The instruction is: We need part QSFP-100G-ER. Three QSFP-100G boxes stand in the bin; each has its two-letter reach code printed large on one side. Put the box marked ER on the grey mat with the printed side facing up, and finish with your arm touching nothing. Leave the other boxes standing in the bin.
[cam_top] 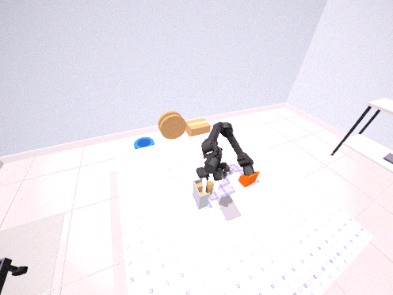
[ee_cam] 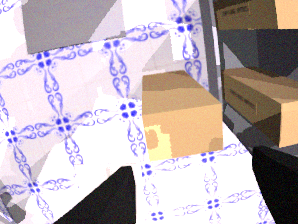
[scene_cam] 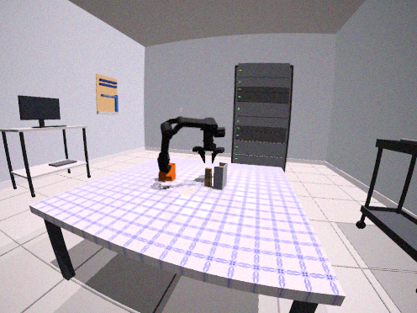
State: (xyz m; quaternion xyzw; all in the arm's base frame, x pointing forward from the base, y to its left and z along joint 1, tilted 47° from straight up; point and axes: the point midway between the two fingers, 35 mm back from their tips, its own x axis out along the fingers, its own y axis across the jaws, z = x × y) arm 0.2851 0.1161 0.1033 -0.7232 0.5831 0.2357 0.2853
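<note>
Right now the tan box marked ER is 10 mm to the right of my gripper tip and 90 mm below it. Also, from my gripper tip: grey mat (80 mm behind, 130 mm to the left, 150 mm below).
</note>
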